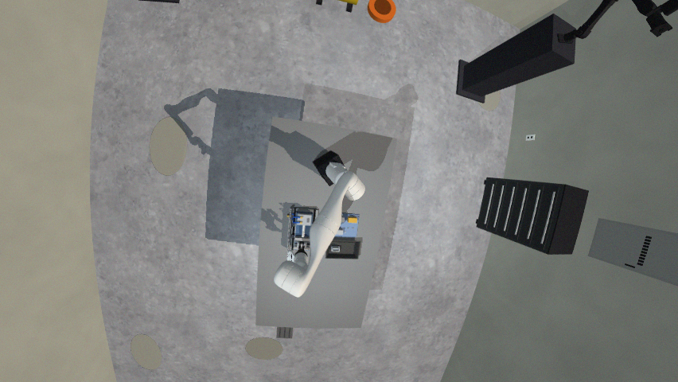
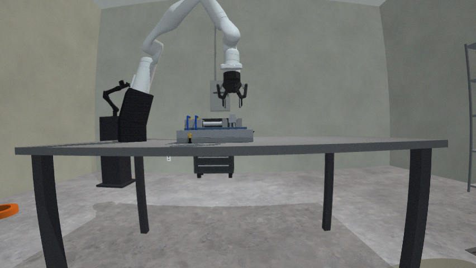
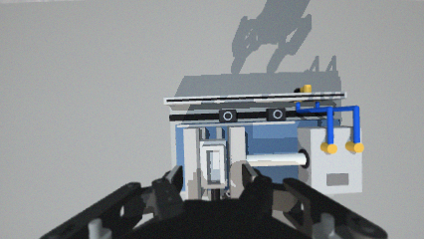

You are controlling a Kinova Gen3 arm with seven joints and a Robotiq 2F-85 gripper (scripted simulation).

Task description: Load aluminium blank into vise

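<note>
Now: hand 9 cm past the white rod and 8 cm above it. From my hand the other things lie so: brass blank: 33 cm to the left, 18 cm behind, 13 cm below; then vise: 12 cm below, 7 cm behind, 1 cm to the left.
</note>
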